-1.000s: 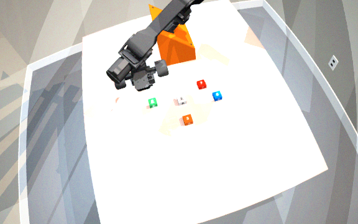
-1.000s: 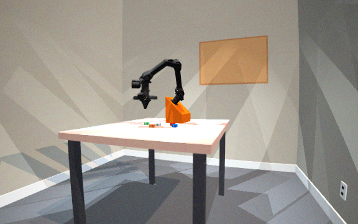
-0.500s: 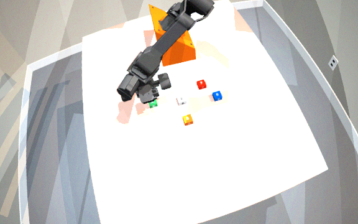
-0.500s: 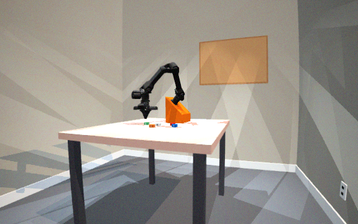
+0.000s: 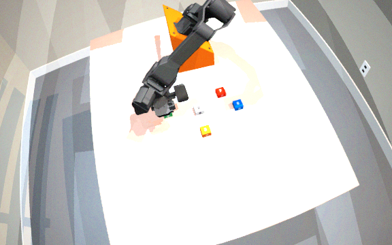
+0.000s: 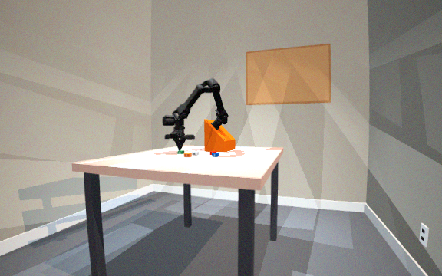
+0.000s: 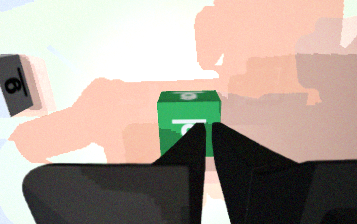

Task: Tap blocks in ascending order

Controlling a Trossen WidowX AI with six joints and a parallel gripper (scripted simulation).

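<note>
The green block is 10 mm to the left of my gripper tip and 10 mm below it. From my gripper tip the other things lie so: red block: 220 mm to the left, 10 mm below; white block: 120 mm to the left, 30 mm ahead, 10 mm below; yellow-orange block: 120 mm ahead, 110 mm to the left, 10 mm below.
</note>
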